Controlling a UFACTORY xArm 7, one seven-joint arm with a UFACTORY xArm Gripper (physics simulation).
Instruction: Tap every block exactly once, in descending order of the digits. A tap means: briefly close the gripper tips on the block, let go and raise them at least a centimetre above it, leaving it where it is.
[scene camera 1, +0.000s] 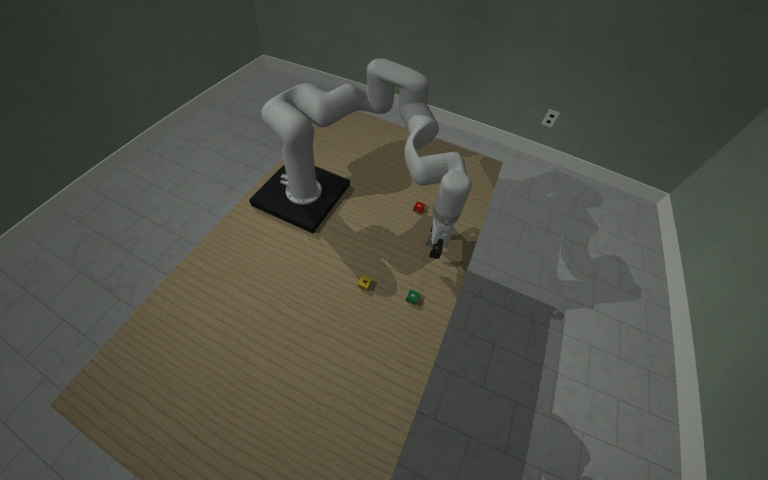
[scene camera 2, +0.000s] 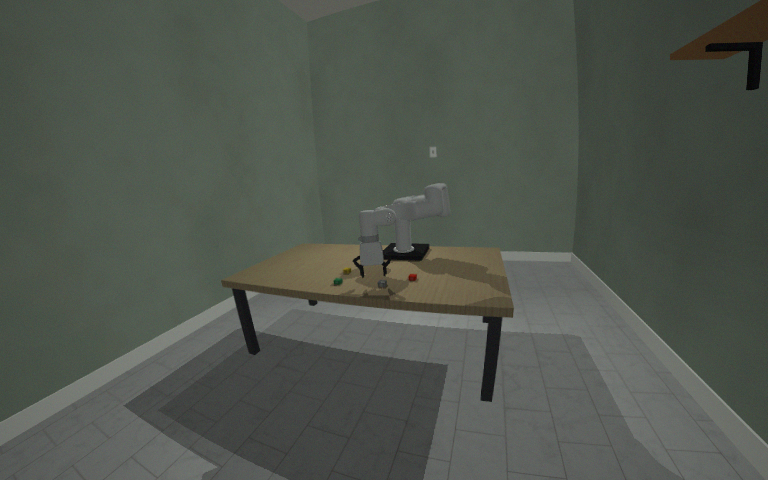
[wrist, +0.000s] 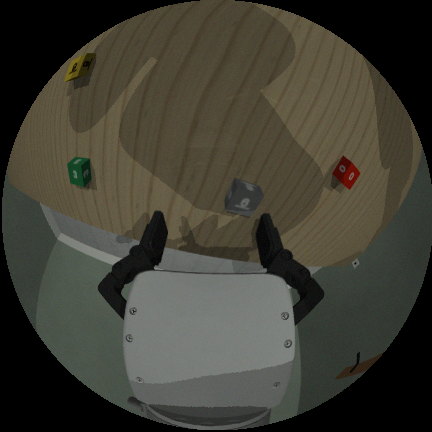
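Observation:
My gripper (scene camera 1: 433, 243) (scene camera 2: 373, 275) (wrist: 211, 222) is open and empty, above the table. A grey block (scene camera 2: 382, 284) (wrist: 243, 197) lies just beyond the right-hand fingertip in the wrist view, apart from it; its near face shows an underlined digit that looks like 6. In scene camera 1 the gripper largely hides it. A red block (scene camera 1: 419, 207) (scene camera 2: 412, 277) (wrist: 346, 173), marked 0, lies to the right in the wrist view. A green block (scene camera 1: 412, 296) (scene camera 2: 338, 281) (wrist: 79, 172), marked 3, lies to the left. A yellow block (scene camera 1: 364, 282) (scene camera 2: 347, 271) (wrist: 80, 67) lies upper left, its underlined digit hard to read.
The wooden table (scene camera 1: 254, 350) (scene camera 2: 453, 291) (wrist: 210, 100) carries the blocks and the arm's black base plate (scene camera 1: 266, 200) (scene camera 2: 420, 252). The grey block is near a long table edge. Arm shadows cross the wood. An orange shelf (scene camera 2: 730, 33) is on the wall, far from the table.

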